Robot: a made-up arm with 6 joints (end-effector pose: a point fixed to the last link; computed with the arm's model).
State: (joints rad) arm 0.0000 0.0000 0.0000 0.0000 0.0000 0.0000
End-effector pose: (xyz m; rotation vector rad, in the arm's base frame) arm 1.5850 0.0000 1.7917 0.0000 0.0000 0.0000
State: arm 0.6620 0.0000 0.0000 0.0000 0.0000 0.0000
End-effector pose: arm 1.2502 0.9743 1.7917 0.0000 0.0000 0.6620
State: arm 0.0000 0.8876 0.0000 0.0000 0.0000 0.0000
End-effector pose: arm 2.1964 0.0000 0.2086 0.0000 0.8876 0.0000
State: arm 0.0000 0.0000 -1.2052 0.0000 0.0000 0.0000
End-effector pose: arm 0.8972 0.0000 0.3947 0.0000 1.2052 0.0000
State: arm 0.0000 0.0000 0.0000 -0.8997 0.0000 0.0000
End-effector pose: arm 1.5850 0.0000 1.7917 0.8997 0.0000 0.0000
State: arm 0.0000 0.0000 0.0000 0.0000 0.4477 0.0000
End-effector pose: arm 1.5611 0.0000 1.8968 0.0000 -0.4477 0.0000
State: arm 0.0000 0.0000 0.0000 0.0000 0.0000 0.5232
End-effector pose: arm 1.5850 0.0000 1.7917 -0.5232 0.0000 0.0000
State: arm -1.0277 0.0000 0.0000 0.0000 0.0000 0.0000
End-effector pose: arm 0.8191 -1.3569 1.7917 0.0000 0.0000 -1.0277
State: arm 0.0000 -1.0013 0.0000 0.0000 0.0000 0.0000
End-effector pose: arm -0.2495 0.0000 2.2753 0.0000 -1.0013 0.0000
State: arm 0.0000 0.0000 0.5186 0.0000 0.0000 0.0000
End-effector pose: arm 1.3078 0.0000 2.4393 0.0000 -0.5186 0.0000
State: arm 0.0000 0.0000 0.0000 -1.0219 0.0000 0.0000
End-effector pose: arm 1.5850 0.0000 1.7917 1.0219 0.0000 0.0000
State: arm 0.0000 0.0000 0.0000 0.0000 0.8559 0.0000
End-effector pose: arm 1.5014 0.0000 1.9750 0.0000 -0.8559 0.0000
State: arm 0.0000 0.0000 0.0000 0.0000 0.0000 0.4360
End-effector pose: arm 1.5850 0.0000 1.7917 -0.4360 0.0000 0.0000
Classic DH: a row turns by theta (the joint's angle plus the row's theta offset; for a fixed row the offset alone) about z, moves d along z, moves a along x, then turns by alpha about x. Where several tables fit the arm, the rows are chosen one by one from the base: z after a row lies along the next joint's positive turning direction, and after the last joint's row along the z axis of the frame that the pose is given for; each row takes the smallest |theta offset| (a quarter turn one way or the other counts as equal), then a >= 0, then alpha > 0; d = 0 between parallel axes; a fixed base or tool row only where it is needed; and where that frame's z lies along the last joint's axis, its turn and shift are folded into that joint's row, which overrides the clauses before.
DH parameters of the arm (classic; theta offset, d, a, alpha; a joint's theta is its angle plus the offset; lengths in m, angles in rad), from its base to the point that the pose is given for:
joint 1: 0 0.3571 0.2258 -1.5708
joint 2: -1.5708 0 1.236 3.1416
joint 3: 0 0 0.1986 -1.5708
joint 4: 0 -1.1165 0 1.5708
joint 5: 0 0 0 -1.5708
joint 6: 1.5708 -0.2427 0 1.5708
tool (fixed): -1.5708 0 0 0

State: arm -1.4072 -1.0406 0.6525 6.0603 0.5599 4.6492
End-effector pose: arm -0.2437 1.3014 2.2548 -0.1902 -1.5590 0.8854
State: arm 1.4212 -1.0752 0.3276 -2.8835 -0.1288 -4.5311
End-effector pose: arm -0.1361 -0.8493 2.3212 1.8359 -0.5281 1.9116
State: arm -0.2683 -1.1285 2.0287 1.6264 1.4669 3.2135
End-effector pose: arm -1.8934 0.7705 0.6831 -1.3195 -1.1764 1.0054
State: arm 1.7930 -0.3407 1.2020 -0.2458 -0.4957 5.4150
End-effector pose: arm 0.0247 -0.2368 2.8540 1.5916 0.2041 2.1356
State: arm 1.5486 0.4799 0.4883 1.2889 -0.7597 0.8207
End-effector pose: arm 0.2068 2.0835 1.6164 -2.1035 -0.7826 0.6542
